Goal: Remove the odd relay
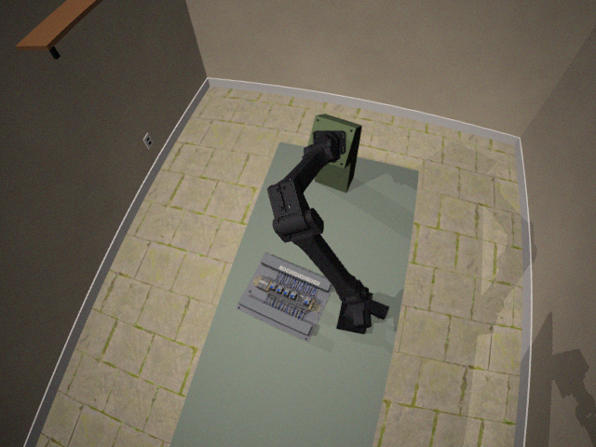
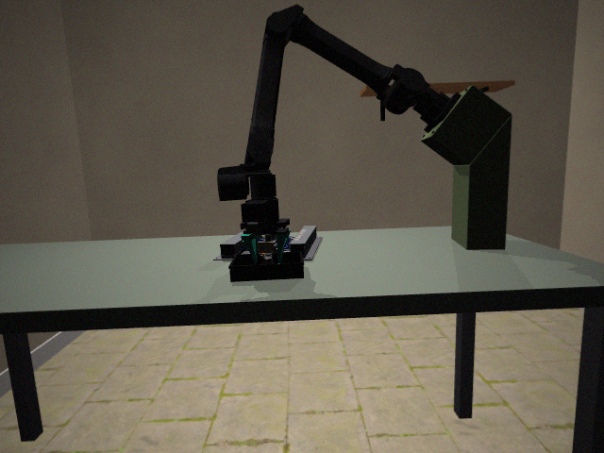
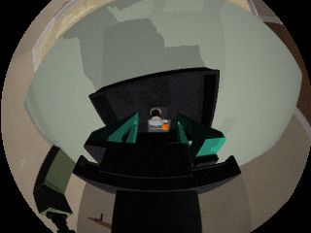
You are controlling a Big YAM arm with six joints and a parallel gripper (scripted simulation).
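Right now my hand is 1 cm above the black tray. Also, from my hand: grey socket panel: 8 cm behind, 27 cm to the right, 3 cm below.
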